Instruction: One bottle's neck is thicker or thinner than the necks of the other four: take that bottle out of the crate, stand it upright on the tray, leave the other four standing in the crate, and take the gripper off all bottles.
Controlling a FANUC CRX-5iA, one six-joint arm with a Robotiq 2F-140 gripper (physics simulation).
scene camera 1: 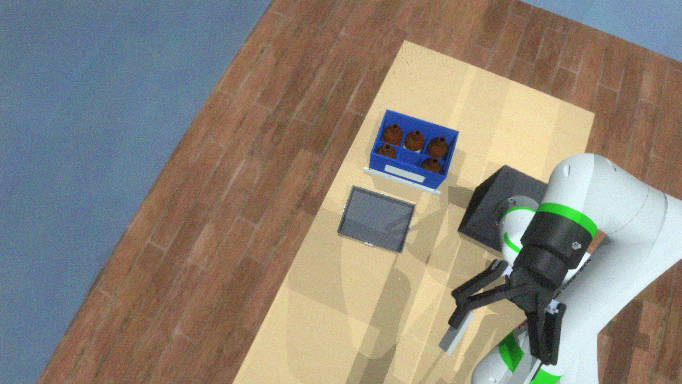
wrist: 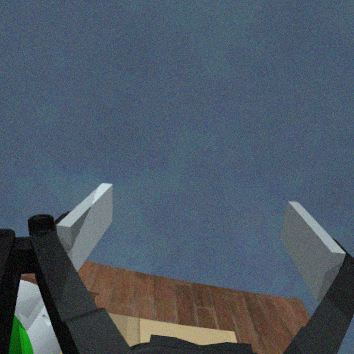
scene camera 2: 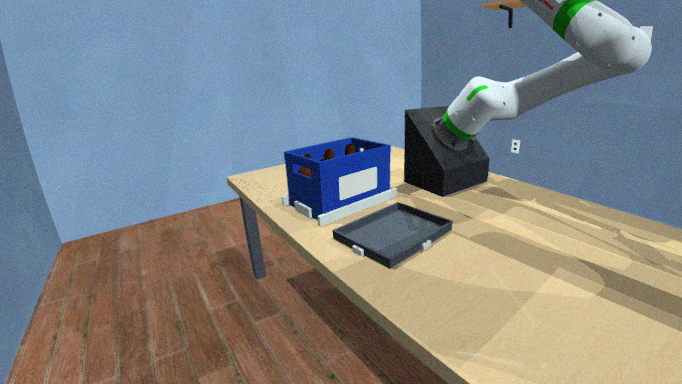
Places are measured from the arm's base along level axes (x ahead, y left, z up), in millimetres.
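Where they show: gripper, fingertip midpoint: [scene camera 1: 478,373] [wrist: 197,211]; arm's base, origin of the base link: [scene camera 1: 517,215] [scene camera 2: 449,135].
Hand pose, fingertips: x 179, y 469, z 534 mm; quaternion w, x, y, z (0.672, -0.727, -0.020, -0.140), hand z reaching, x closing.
Things, the pixels of their top centre, and the offset from my fingertips. "spot": a spot on its surface instead. Level surfaces: height alone.
- blue crate, middle of its top: [scene camera 2: 337,148] [scene camera 1: 415,142] dz -534, dx +230, dy -575 mm
- middle bottle, middle of its top: [scene camera 2: 328,149] [scene camera 1: 417,132] dz -546, dx +236, dy -619 mm
- dark grey tray, surface spot: [scene camera 2: 392,231] [scene camera 1: 377,217] spot: dz -704, dx +250, dy -307 mm
- wooden table, its level: dz -709 mm
The blue crate [scene camera 1: 434,179] [scene camera 2: 304,190] stands on the table with brown bottles upright inside. In scene camera 1, its far row holds a left bottle [scene camera 1: 393,135], a middle bottle [scene camera 1: 414,142] and a right bottle [scene camera 1: 438,148]. Its near row holds a left bottle [scene camera 1: 386,152] and a right bottle [scene camera 1: 431,166]; the near middle compartment is empty. The necks are too small to compare. The dark grey tray [scene camera 1: 372,217] [scene camera 2: 392,231] lies beside the crate with no bottle on it. My gripper [scene camera 1: 492,352] [wrist: 197,211] is open and empty, well away from crate and tray.
Pale strips [scene camera 1: 401,180] [scene camera 2: 357,207] edge the crate's foot, and small pale clips [scene camera 2: 358,250] sit at the tray's rim. The black arm base [scene camera 1: 482,210] [scene camera 2: 425,160] stands right of the crate. The wooden table [scene camera 1: 450,80] [scene camera 2: 500,280] has its edge left of crate and tray.
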